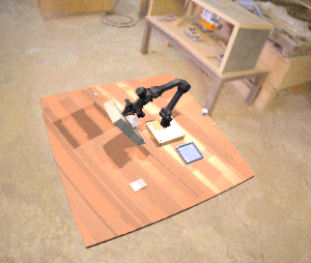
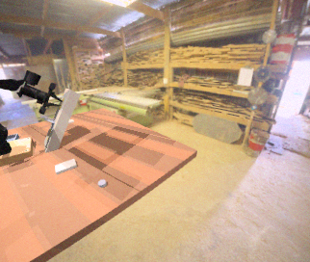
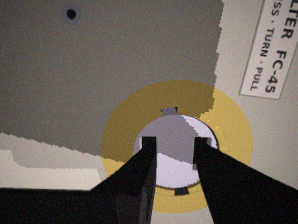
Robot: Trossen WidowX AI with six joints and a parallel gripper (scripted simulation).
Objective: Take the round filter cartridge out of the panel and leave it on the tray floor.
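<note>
My gripper tip is 10 mm short of the round filter cartridge and 10 mm above it. Round my gripper tip: service panel: 80 mm below, 40 mm behind, 10 mm to the left; then dark-rimmed tray: 380 mm behind, 340 mm to the left, 230 mm below.
</note>
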